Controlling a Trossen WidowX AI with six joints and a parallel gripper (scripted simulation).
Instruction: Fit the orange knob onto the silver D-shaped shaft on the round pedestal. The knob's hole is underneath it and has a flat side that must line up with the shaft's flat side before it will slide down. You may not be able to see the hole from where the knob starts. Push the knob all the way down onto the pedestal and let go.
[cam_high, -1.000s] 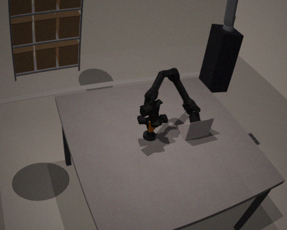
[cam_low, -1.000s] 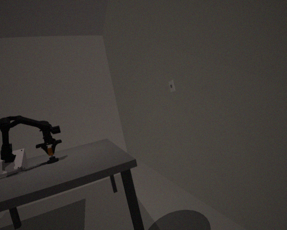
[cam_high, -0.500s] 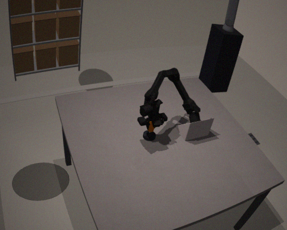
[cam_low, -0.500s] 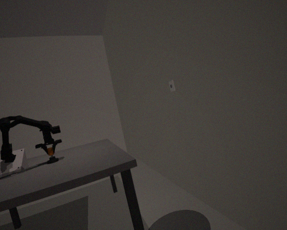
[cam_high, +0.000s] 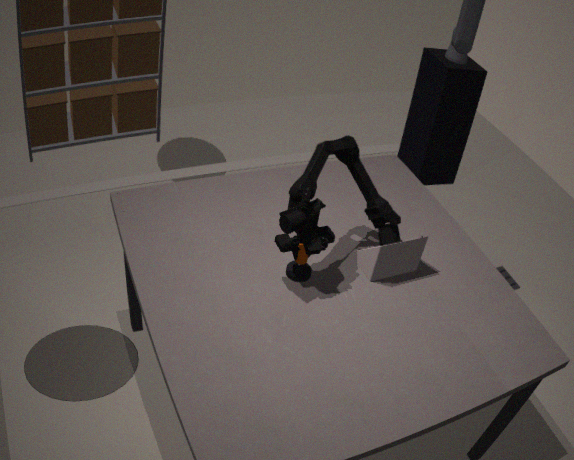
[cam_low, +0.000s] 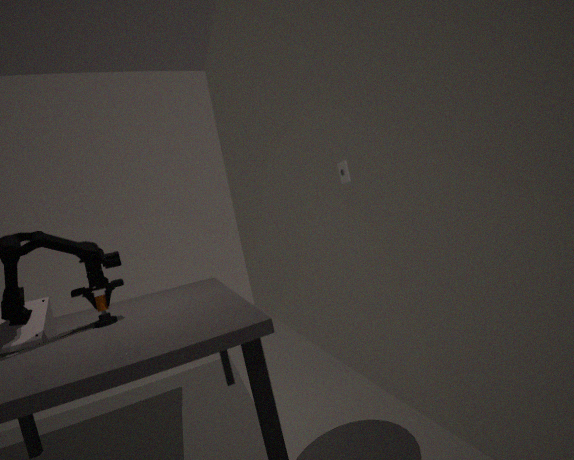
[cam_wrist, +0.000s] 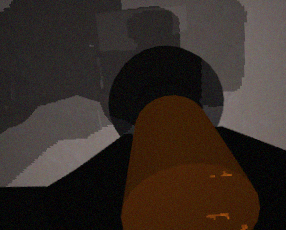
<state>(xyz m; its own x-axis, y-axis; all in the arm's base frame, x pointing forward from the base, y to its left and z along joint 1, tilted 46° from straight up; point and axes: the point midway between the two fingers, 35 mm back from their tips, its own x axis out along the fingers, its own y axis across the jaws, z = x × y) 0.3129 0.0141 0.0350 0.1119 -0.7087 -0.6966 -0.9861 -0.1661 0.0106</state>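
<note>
My gripper tip is now 3 cm below the orange knob. Also, from my gripper tip: round black pedestal: 4 cm below.
</note>
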